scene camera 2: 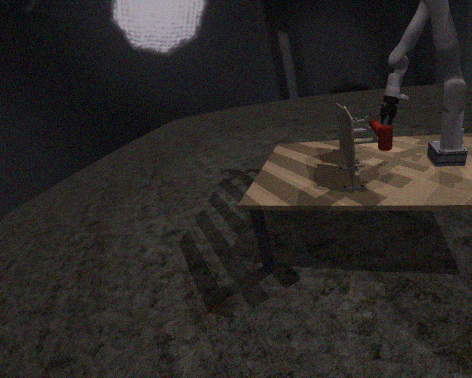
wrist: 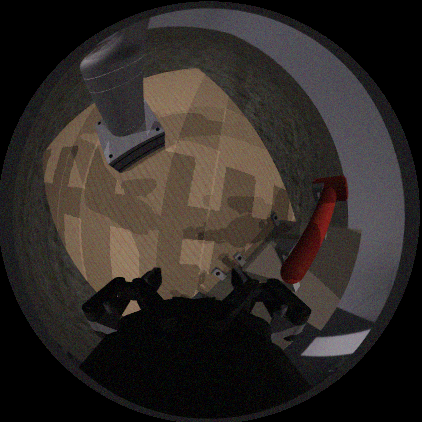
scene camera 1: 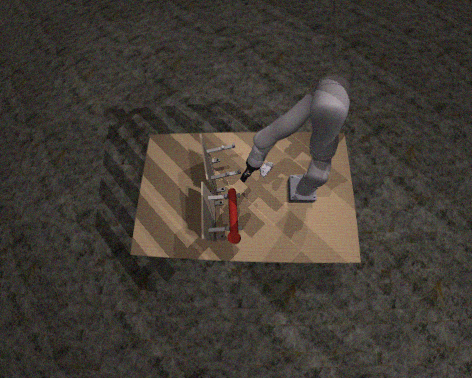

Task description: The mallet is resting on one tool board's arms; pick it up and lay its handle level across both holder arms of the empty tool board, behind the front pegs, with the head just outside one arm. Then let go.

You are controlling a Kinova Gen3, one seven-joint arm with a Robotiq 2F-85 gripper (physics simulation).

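Seen in the pictures: gripper, fingertip midpoint: (wrist: 195, 276) (scene camera 1: 248, 175); arm's base, link origin: (scene camera 2: 449, 146) (wrist: 126, 120) (scene camera 1: 304, 188).
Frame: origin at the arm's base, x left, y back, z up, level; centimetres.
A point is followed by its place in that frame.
The red mallet (scene camera 1: 233, 212) @[y -40.9, x 11.4, z 17.9 cm] (scene camera 2: 385, 138) @[y -42.8, x 25.6, z 16.6 cm] (wrist: 312, 235) @[y -39.1, x 6.6, z 16.7 cm] rests across the two arms of the nearer tool board (scene camera 1: 203, 215) @[y -53.8, x 12.2, z 24.4 cm] (scene camera 2: 346, 145) @[y -54.0, x 0.2, z 6.0 cm]. Its head is at the near end, just outside the near arm, and its handle end points toward the other board. The empty tool board (scene camera 1: 204, 155) @[y -51.6, x -18.4, z 21.4 cm] stands beyond it, with two bare holder arms, a far arm (scene camera 1: 220, 149) @[y -44.4, x -26.3, z 10.4 cm] and a near arm (scene camera 1: 226, 175) @[y -42.7, x -10.3, z 10.5 cm]. My gripper (scene camera 1: 243, 179) @[y -31.3, x -8.2, z 11.7 cm] (scene camera 2: 386, 122) @[y -31.3, x -8.2, z 11.7 cm] (wrist: 195, 276) @[y -31.3, x -8.2, z 11.7 cm] is open and empty. In scene camera 1 it appears just right of the empty board's near arm, beyond the mallet's handle end.
The wooden table (scene camera 1: 325, 240) @[y 7.7, x 30.3, z -8.1 cm] (scene camera 2: 285, 195) @[y -86.3, x 19.2, z -8.1 cm] (wrist: 175, 90) @[y 10.4, x 22.9, z -8.0 cm] carries both boards. The robot base (scene camera 1: 303, 189) @[y -4.0, x 3.2, z 10.1 cm] (scene camera 2: 447, 153) @[y -4.3, x 5.9, z -1.3 cm] (wrist: 132, 145) @[y -7.6, x -2.4, z -0.3 cm] stands at its right side. The two boards stand close together in a row, with small feet brackets below their arms. Striped shadows cross the table.
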